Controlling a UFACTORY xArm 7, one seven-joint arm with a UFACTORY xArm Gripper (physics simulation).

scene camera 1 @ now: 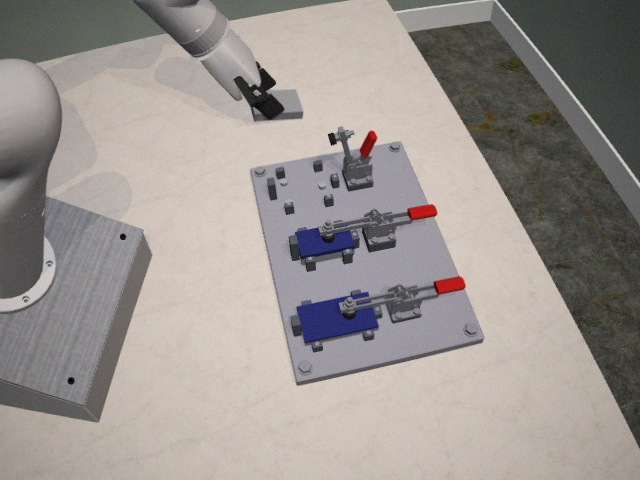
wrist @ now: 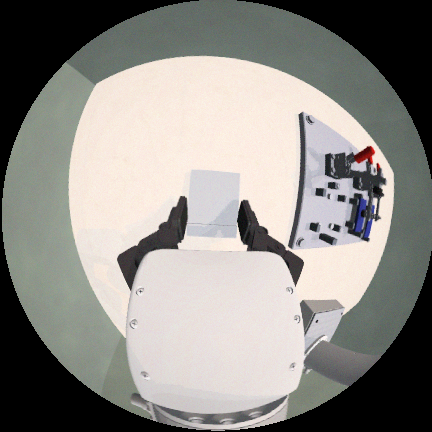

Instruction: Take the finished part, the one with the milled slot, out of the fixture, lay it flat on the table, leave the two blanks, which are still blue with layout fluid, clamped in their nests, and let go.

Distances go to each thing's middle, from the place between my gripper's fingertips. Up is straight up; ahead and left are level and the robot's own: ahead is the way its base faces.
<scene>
I see my gripper 10 mm above the finished part [wrist: 212,210]. Also, from my hand: fixture plate [scene camera 1: 420,256] (310 mm to the right, 50 mm ahead, 20 mm below).
</scene>
